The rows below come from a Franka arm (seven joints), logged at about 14 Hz.
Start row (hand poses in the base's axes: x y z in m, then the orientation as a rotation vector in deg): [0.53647 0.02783 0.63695 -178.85 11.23 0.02]
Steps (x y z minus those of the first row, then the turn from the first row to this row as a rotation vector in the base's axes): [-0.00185 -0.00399 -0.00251 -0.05 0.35 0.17]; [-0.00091 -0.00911 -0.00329 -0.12 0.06 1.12]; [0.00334 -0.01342 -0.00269 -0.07 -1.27 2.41]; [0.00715 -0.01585 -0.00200 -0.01 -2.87 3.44]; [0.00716 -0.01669 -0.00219 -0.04 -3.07 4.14]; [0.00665 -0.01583 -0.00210 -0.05 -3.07 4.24]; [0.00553 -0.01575 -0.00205 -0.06 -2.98 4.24]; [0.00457 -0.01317 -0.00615 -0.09 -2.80 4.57]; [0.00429 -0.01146 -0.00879 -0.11 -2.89 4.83]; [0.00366 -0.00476 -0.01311 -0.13 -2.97 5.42]
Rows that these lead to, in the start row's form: [0.53462 0.02384 0.63444 -178.94 10.97 0.56]; [0.53556 0.01872 0.63366 -179.07 9.49 0.11]; [0.53981 0.01441 0.63426 -179.03 7.45 -1.94]; [0.54362 0.01198 0.63495 -178.88 5.82 -4.42]; [0.54363 0.01114 0.63476 -178.93 4.72 -4.72]; [0.54312 0.01200 0.63485 -178.94 4.57 -4.72]; [0.54200 0.01208 0.63490 -178.96 4.57 -4.59]; [0.54104 0.01466 0.63080 -179.02 4.06 -4.31]; [0.54076 0.01637 0.62816 -179.04 3.65 -4.45]; [0.54013 0.02307 0.62384 -179.07 2.73 -4.57]
